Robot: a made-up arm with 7 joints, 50 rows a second.
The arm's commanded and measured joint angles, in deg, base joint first. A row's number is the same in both.
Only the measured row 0 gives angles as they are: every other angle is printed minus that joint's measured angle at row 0.
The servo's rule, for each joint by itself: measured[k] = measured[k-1] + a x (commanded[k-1-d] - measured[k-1]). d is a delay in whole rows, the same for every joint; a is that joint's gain. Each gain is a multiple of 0.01, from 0.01 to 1. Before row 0 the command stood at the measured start. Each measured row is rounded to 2 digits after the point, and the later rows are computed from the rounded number. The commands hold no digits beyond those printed.
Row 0, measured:
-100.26, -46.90, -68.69, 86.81, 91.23, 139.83, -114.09
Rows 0 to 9, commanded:
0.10, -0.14, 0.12, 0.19, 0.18, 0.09, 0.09
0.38, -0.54, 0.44, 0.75, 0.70, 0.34, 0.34
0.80, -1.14, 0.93, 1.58, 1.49, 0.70, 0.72
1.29, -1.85, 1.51, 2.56, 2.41, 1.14, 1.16
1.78, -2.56, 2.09, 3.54, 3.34, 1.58, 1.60
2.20, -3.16, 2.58, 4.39, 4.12, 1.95, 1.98
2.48, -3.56, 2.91, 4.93, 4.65, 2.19, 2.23
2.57, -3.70, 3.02, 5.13, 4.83, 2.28, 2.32
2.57, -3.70, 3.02, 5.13, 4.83, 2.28, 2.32
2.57, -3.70, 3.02, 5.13, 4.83, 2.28, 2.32
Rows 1 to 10, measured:
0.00, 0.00, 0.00, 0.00, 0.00, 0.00, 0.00
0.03, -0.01, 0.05, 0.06, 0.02, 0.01, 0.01
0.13, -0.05, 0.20, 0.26, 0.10, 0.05, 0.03
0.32, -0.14, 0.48, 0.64, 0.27, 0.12, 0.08
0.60, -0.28, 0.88, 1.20, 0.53, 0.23, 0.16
0.94, -0.46, 1.35, 1.88, 0.87, 0.38, 0.26
1.31, -0.68, 1.83, 2.61, 1.26, 0.55, 0.38
1.65, -0.91, 2.25, 3.28, 1.67, 0.73, 0.51
1.92, -1.13, 2.55, 3.82, 2.05, 0.90, 0.64
2.11, -1.34, 2.73, 4.20, 2.38, 1.05, 0.76
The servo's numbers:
d 1
a 0.29 0.08 0.39 0.29 0.12 0.11 0.07

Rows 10 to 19, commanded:
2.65, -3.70, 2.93, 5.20, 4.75, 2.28, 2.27
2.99, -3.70, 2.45, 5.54, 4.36, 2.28, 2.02
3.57, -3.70, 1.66, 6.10, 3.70, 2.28, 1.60
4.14, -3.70, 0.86, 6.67, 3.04, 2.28, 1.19
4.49, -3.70, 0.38, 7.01, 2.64, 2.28, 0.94
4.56, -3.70, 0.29, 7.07, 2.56, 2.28, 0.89
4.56, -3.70, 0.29, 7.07, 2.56, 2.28, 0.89
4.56, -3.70, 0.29, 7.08, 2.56, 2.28, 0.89
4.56, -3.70, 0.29, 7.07, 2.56, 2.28, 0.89
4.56, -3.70, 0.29, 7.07, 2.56, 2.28, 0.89
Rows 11 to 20, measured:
2.24, -1.53, 2.84, 4.47, 2.67, 1.19, 0.87
2.36, -1.70, 2.88, 4.68, 2.92, 1.31, 0.97
2.54, -1.86, 2.71, 4.93, 3.09, 1.42, 1.04
2.84, -2.01, 2.30, 5.27, 3.16, 1.51, 1.08
3.22, -2.15, 1.74, 5.68, 3.15, 1.59, 1.09
3.59, -2.27, 1.21, 6.07, 3.09, 1.67, 1.08
3.87, -2.38, 0.85, 6.36, 3.03, 1.74, 1.07
4.07, -2.49, 0.63, 6.57, 2.97, 1.80, 1.06
4.21, -2.59, 0.50, 6.72, 2.92, 1.85, 1.05
4.31, -2.68, 0.42, 6.82, 2.88, 1.90, 1.04

